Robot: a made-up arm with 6 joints. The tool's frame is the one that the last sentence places.
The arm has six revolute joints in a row. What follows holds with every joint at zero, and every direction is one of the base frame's. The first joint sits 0.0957 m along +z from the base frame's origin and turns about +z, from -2.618 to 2.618 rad. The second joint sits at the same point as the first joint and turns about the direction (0.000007, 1, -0.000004), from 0 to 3.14 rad. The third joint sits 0.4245 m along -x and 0.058 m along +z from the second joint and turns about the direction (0.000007, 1, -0.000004), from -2.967 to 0 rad. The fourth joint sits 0.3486 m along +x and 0.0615 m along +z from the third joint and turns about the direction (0.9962, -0.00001, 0.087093), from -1.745 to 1.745 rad. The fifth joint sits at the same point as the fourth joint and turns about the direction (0.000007, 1, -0.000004), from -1.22 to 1.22 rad. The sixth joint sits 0.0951 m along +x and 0.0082 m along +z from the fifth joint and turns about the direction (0.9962, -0.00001, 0.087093), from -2.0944 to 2.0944 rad. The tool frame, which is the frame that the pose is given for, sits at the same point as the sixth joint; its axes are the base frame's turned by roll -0.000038, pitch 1.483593 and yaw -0.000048 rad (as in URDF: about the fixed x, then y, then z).
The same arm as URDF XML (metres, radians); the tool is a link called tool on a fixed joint. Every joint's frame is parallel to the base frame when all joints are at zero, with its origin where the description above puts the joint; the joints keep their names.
<robot name="arm">
  <joint name="joint 1" type="revolute">
    <parent link="base_link"/>
    <child link="link1"/>
    <origin xyz="0 0 0.0957"/>
    <axis xyz="0 0 1"/>
    <limit lower="-2.618" upper="2.618"/>
  </joint>
  <joint name="joint 2" type="revolute">
    <parent link="link1"/>
    <child link="link2"/>
    <origin xyz="0 0 0"/>
    <axis xyz="0 1 0"/>
    <limit lower="0" upper="3.14"/>
  </joint>
  <joint name="joint 3" type="revolute">
    <parent link="link2"/>
    <child link="link3"/>
    <origin xyz="-0.4245 0 0.058"/>
    <axis xyz="0 1 0"/>
    <limit lower="-2.967" upper="0"/>
  </joint>
  <joint name="joint 4" type="revolute">
    <parent link="link3"/>
    <child link="link4"/>
    <origin xyz="0.3486 0 0.0615"/>
    <axis xyz="0.9962 0 0.0871"/>
    <limit lower="-1.745" upper="1.745"/>
  </joint>
  <joint name="joint 5" type="revolute">
    <parent link="link4"/>
    <child link="link5"/>
    <origin xyz="0 0 0"/>
    <axis xyz="0 1 0"/>
    <limit lower="-1.22" upper="1.22"/>
  </joint>
  <joint name="joint 6" type="revolute">
    <parent link="link5"/>
    <child link="link6"/>
    <origin xyz="0.0951 0 0.0082"/>
    <axis xyz="0.9962 0 0.0871"/>
    <limit lower="-2.0944" upper="2.0944"/>
  </joint>
  <joint name="tool_fixed" type="fixed">
    <parent link="link6"/>
    <child link="tool"/>
    <origin xyz="0 0 0" rpy="0 1.4836 0"/>
  </joint>
  <link name="base_link"/>
  <link name="link1"/>
  <link name="link2"/>
  <link name="link3"/>
  <link name="link4"/>
  <link name="link5"/>
  <link name="link6"/>
  <link name="tool"/>
</robot>

